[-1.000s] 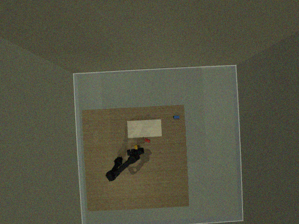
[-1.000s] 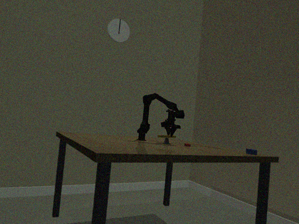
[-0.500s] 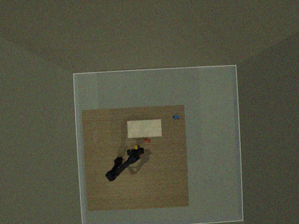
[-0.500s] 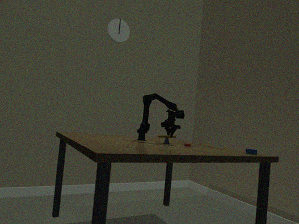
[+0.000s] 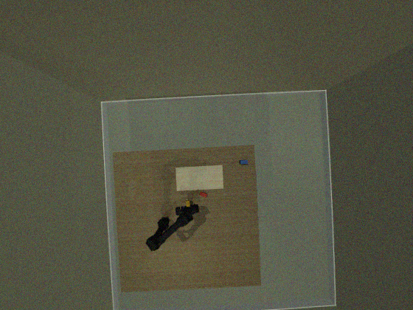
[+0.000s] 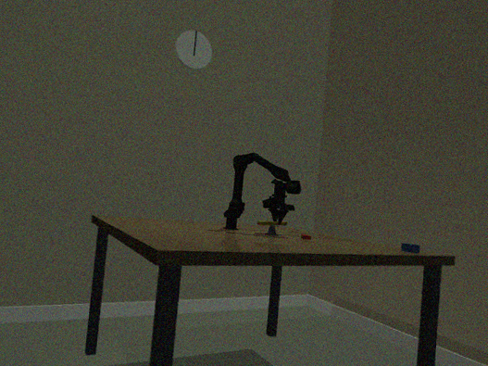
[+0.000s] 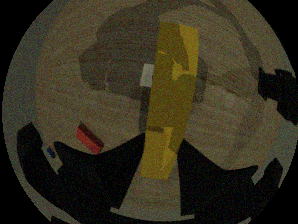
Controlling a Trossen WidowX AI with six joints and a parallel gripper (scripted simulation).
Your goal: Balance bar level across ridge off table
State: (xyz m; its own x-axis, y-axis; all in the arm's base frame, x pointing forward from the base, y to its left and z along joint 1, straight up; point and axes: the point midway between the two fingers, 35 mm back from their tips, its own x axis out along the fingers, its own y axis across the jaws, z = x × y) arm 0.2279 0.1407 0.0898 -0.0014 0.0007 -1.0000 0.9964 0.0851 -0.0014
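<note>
My gripper tip is 3 cm to the left of the yellow bar. Round my gripper tip: blue block (51 cm ahead, 36 cm to the left, 4 cm below); then red block (13 cm ahead, 8 cm to the left, 5 cm below).
</note>
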